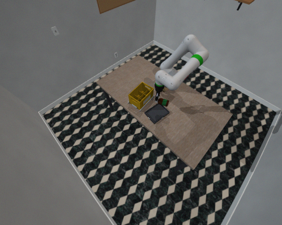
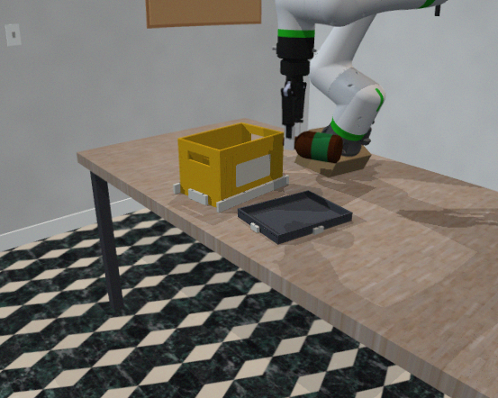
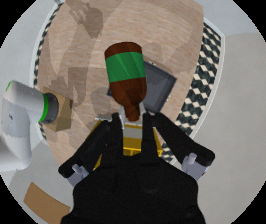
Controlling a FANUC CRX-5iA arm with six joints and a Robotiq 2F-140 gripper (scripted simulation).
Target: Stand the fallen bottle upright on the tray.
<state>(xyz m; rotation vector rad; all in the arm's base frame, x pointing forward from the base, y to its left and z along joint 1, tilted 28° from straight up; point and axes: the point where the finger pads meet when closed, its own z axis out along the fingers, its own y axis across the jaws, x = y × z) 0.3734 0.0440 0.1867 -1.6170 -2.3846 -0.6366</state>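
Right now the bottle is 50 mm to the left of my hand, 20 mm below it and 20 mm behind it. From my hand the other things lie so: yellow crate: 230 mm to the right, 130 mm below, 20 mm ahead; then dark grey tray: 210 mm below, 50 mm to the left, 30 mm ahead.
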